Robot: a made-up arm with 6 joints.
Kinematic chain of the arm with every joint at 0, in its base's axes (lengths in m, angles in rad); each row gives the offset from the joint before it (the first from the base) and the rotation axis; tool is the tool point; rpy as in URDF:
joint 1: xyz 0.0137 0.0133 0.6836 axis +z
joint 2: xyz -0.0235 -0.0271 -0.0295 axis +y
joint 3: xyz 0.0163 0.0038 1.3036 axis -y
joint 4: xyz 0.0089 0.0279 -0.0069 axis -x
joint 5: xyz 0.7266 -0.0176 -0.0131 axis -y
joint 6: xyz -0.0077 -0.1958 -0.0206 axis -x
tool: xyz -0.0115 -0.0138 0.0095 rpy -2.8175 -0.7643 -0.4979
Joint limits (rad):
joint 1: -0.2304..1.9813
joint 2: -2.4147..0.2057
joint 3: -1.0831..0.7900
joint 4: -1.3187..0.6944
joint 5: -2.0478..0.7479
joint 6: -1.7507..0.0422
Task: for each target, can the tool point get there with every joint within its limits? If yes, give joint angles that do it. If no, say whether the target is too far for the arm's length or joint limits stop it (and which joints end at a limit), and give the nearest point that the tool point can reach.
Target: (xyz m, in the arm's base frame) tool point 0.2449 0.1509 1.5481
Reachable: yes | joints 1.4868 -0.3564 -0.8884 0.3063 -0.4640 -1.5419
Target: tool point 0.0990 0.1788 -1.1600
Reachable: no: joint limits stop it (at a limit: joint 1, joint 2, joint 3, joint 4) | nearest point -0.4929 0.1049 0.3147 | short by 1.591 m
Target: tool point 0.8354 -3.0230 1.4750
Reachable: no: too far | nearest point 0.5206 -1.8596 1.1581 | short by 1.246 m
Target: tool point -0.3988 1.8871 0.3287
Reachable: no: joint limits stop it (at a limit: joint 2, joint 4, joint 5, joint 6) | nearest point -0.1630 0.8158 1.3849 | short by 1.523 m
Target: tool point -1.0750 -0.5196 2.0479
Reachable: yes | joints 0.2832 -1.0232 0.5330 0.4322 -0.9942 -1.1731
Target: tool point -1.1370 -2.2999 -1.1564
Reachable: no: too far | nearest point -0.7175 -1.4566 -0.4903 | short by 1.154 m
